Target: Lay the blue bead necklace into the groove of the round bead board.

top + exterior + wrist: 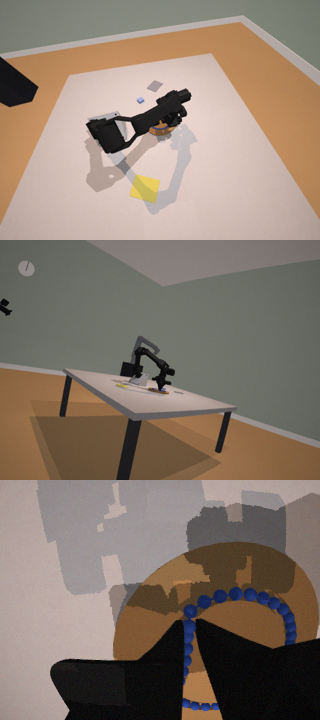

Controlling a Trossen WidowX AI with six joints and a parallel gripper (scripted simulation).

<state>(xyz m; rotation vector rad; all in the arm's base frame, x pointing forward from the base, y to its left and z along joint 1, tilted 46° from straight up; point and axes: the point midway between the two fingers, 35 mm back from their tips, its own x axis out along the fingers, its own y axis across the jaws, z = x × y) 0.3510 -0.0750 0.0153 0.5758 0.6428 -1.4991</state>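
My gripper tip is 4 cm past the round bead board, 5 cm to the right of it and 1 cm above it. Also, from my gripper tip: yellow square patch 20 cm behind, 28 cm to the right, 2 cm below; then flat grey tile 35 cm to the left, 2 cm below; then light blue cube 13 cm behind, 24 cm to the left, 1 cm below.
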